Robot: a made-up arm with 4 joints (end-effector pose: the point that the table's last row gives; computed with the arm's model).
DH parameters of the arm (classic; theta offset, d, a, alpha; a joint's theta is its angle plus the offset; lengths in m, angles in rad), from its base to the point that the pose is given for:
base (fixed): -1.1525 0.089 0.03 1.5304
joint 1: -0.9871 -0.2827 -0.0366 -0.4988
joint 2: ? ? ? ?
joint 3: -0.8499 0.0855 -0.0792 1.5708
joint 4: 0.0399 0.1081 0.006 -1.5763
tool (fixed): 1.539 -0.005 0 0
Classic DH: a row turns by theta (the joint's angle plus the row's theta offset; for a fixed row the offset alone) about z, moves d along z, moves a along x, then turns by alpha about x.
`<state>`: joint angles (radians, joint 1 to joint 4).
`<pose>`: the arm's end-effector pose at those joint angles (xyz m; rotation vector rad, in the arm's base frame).
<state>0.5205 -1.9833 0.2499 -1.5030</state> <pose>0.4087 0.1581 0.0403 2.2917 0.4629 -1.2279</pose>
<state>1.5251 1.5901 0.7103 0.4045</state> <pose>0.3167 0.1506 -0.0337 2.3842 0.6185 -0.9121</pose>
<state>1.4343 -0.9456 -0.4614 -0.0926</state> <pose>0.4813 0.2162 0.0142 -0.5063 -0.2983 -0.8749</pose>
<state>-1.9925 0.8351 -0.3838 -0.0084</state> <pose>0.4778 0.0782 0.2253 1.2047 0.4257 -0.5617</pose>
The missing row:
joint 2: 1.0628 -0.2164 0.1184 -1.2673
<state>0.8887 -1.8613 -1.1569 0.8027</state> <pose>0.5518 0.1347 -0.0437 -0.4687 1.6690 -1.2745</pose>
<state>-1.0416 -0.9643 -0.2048 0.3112</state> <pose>0.4691 0.1736 0.1300 1.0493 1.3745 -0.0196</pose>
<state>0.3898 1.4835 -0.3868 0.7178</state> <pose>0.3414 0.3015 -0.0280 -1.6202 -1.5336 -0.2628</pose>
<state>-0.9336 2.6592 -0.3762 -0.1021</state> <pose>0.3556 0.3029 0.1115 -0.5571 -1.7378 -0.0453</pose>
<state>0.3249 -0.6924 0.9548 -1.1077</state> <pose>0.3614 0.1261 0.0834 1.2974 0.6245 0.5111</pose>
